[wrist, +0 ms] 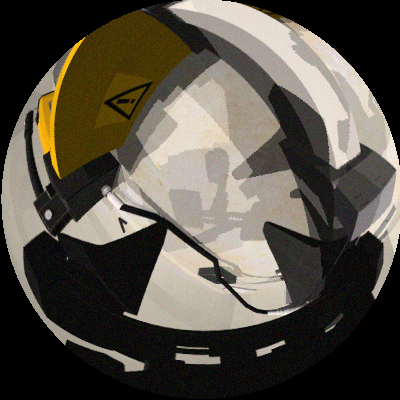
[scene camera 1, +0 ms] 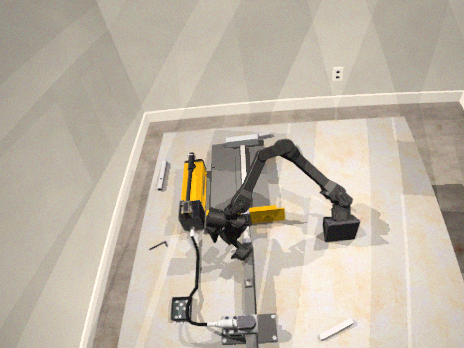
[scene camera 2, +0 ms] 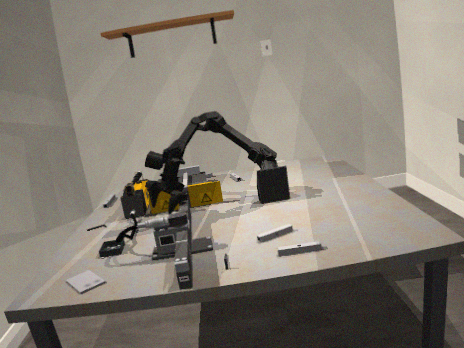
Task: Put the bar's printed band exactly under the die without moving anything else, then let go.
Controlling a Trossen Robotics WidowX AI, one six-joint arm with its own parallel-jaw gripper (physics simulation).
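Frame: origin at the arm's base, x back, y right, z up, level; centimetres.
Seen in the pictures: gripper, between the fingertips: (wrist: pixel 216 226) (scene camera 1: pixel 223 250) (scene camera 2: pixel 161 211); arm's base, origin of its link: (scene camera 1: pixel 342 219) (scene camera 2: pixel 271 174).
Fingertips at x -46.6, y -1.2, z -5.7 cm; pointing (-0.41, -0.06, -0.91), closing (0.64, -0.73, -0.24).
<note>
Offsets run from my fingertips to a thing's top centre. "*": to the spot under its first point.
A long pale bar (scene camera 1: pixel 243 162) (wrist: pixel 300 65) runs along a dark rail @(* dx +8.1, dy -22.4, dz +2.8 cm) (scene camera 1: pixel 250 300) between yellow guards. A dark grey block @(* dx +9.2, dy +1.2, dz +4.0 cm) (wrist: pixel 367 185) stands at its near white end in the wrist view. My gripper (scene camera 1: pixel 228 246) (scene camera 2: pixel 166 202) (wrist: pixel 216 226) is open and empty, pointing down above the machine, beside the bar. In the wrist view the bar passes to the right of the space between the fingers. I cannot make out the printed band or tell which part is the die. The arm and fingers hide part of the rail.
The yellow guard (scene camera 1: pixel 267 214) (scene camera 2: pixel 205 193) (wrist: pixel 120 85) stands close to the gripper. A black and yellow unit @(* dx -9.1, dy +30.0, dz +3.7 cm) (scene camera 1: pixel 195 187) is at left. A silver cylinder @(* dx +0.3, dy -30.2, dz +7.0 cm) (scene camera 1: pixel 228 322) (scene camera 2: pixel 152 222) with a black cable stands nearer. Loose pale bars (scene camera 1: pixel 337 329) (scene camera 2: pixel 300 249) lie on the table.
</note>
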